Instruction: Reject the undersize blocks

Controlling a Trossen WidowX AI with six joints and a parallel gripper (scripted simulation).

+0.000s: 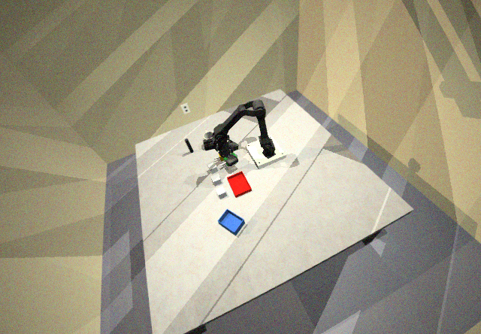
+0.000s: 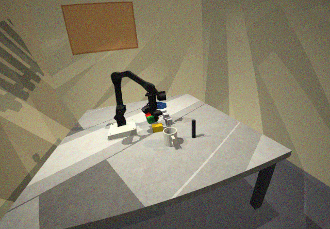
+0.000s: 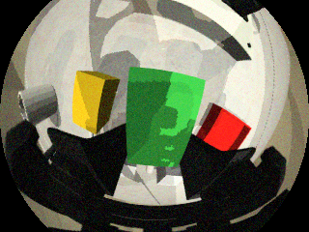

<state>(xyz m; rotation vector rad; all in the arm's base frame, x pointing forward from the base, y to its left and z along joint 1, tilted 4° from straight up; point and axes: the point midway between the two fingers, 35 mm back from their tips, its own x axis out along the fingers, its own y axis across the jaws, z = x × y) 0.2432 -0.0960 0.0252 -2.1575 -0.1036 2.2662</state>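
Now: gripper tip 10 mm short of the green GO gauge and 20 mm below it. From my gripper tip the other things lie so: red reject tray (30 mm ahead, 160 mm to the left, 30 mm below); then yellow block (10 mm ahead, 100 mm to the right, 20 mm below); then steel block (120 mm ahead, 50 mm to the left, 20 mm below).
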